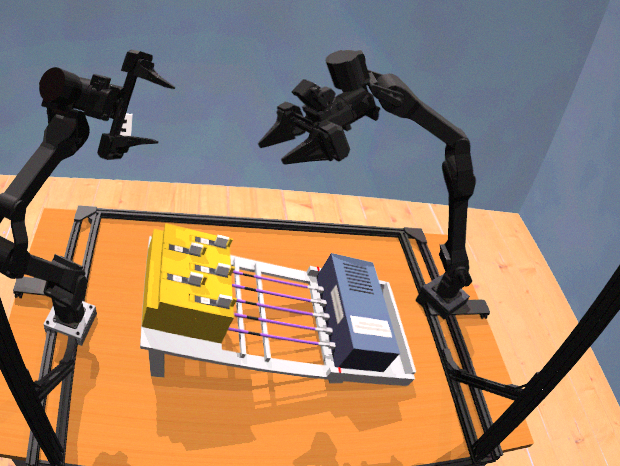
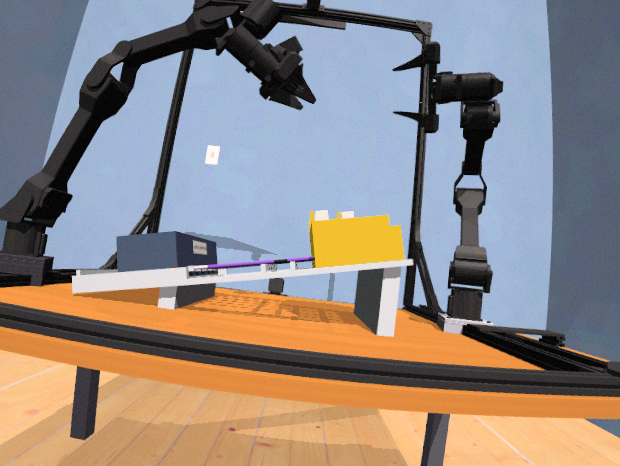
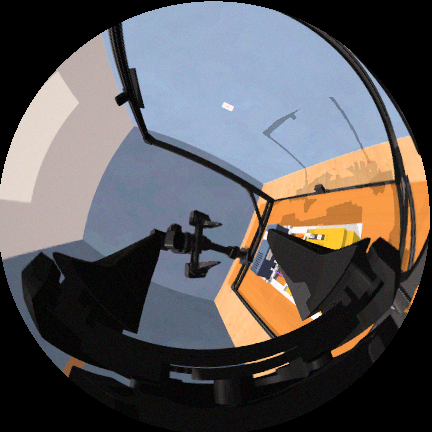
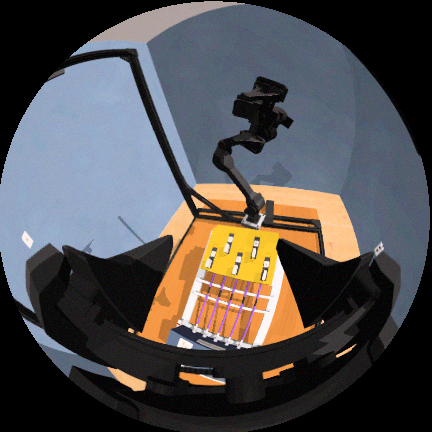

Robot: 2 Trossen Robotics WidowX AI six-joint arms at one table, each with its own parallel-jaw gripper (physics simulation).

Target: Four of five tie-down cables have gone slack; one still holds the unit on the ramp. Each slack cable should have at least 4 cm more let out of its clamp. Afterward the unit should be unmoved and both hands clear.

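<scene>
The blue box-shaped unit [image 1: 356, 303] [image 2: 147, 250] rests at the low end of the white ramp [image 1: 190, 347] [image 2: 125, 283]. Several purple cables [image 1: 285, 308] [image 2: 240, 263] with dark marks run from it to the yellow block [image 1: 190, 320] [image 2: 355, 243] at the high end. Clamps with grey levers sit on the block's top. The cables all look straight; which are slack I cannot tell. My left gripper [image 1: 165, 115] [image 2: 394, 91] is open and empty, high beyond the block's end. My right gripper [image 1: 271, 154] [image 2: 307, 105] is open and empty, high above the ramp, touching nothing.
White crossbars [image 1: 265, 330] span the ramp under the cables. Two red marks show on the ramp's rims beside the unit. A black frame [image 1: 250, 221] surrounds the ramp on the orange table [image 1: 210, 430], with uprights at the near corners. A leg [image 2: 388, 305] supports the high end.
</scene>
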